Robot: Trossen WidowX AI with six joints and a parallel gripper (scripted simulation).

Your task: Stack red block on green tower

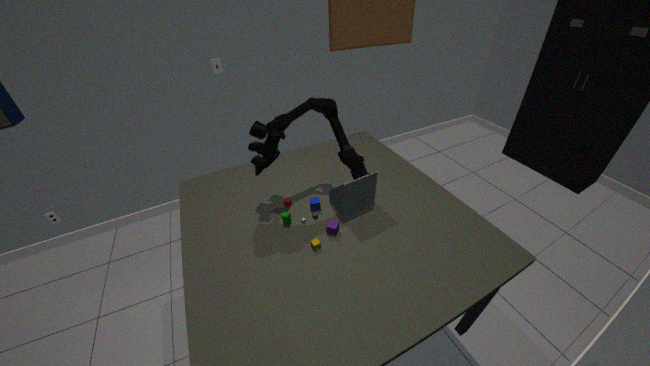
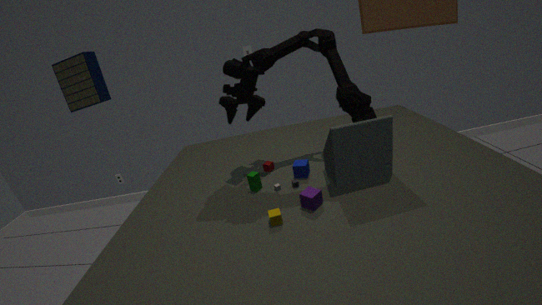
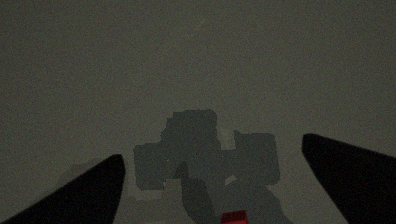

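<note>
The red block is 170 mm below my gripper tip, 90 mm to the left of it and 70 mm behind it. From my gripper tip the other things lie so: yellow cube 400 mm to the left, 170 mm below, 40 mm behind; purple cube 370 mm to the left, 160 mm below, 150 mm behind; blue cube 190 mm to the left, 170 mm behind, 160 mm below.
</note>
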